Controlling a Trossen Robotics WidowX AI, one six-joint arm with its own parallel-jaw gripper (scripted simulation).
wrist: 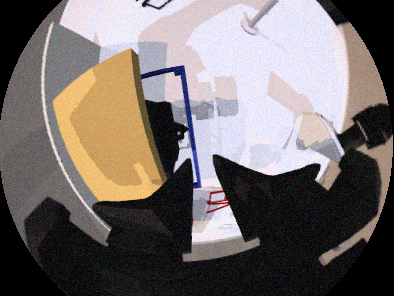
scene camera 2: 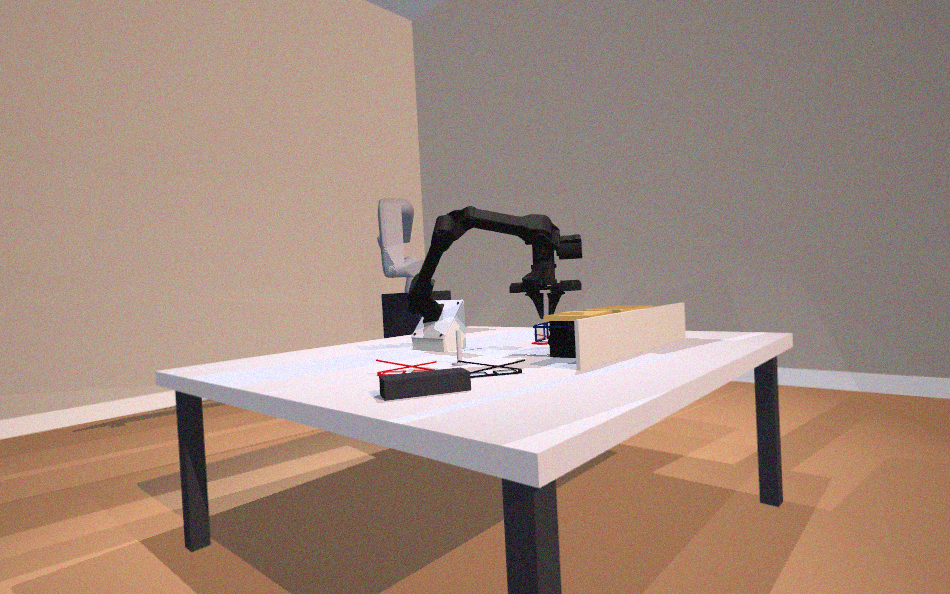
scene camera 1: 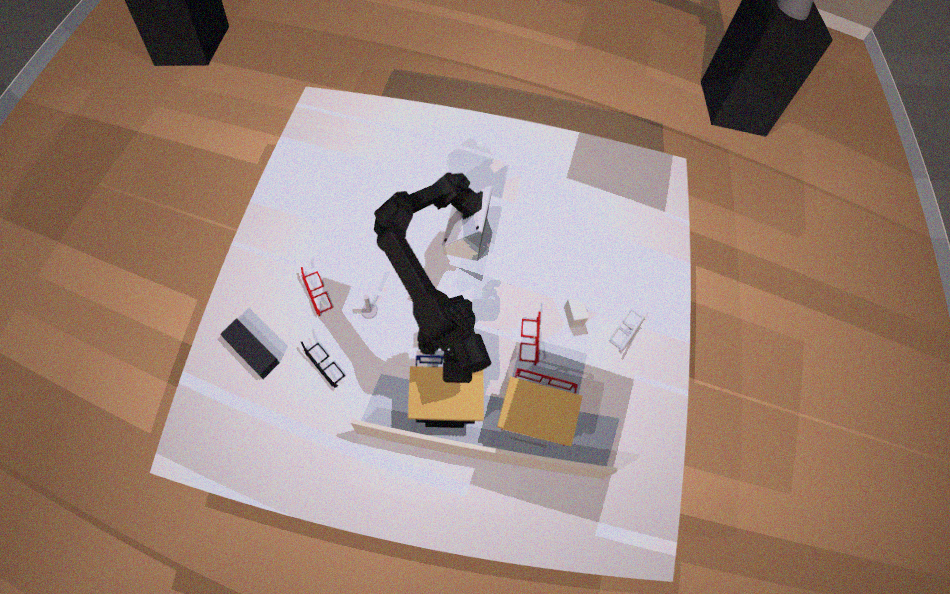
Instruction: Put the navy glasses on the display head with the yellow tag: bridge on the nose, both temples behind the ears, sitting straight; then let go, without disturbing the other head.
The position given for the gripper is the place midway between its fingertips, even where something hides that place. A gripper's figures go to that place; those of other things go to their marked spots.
The gripper (wrist: 202, 160) is 10 cm from the lens. A beige board (wrist: 67, 55) is 24 cm from the lens.
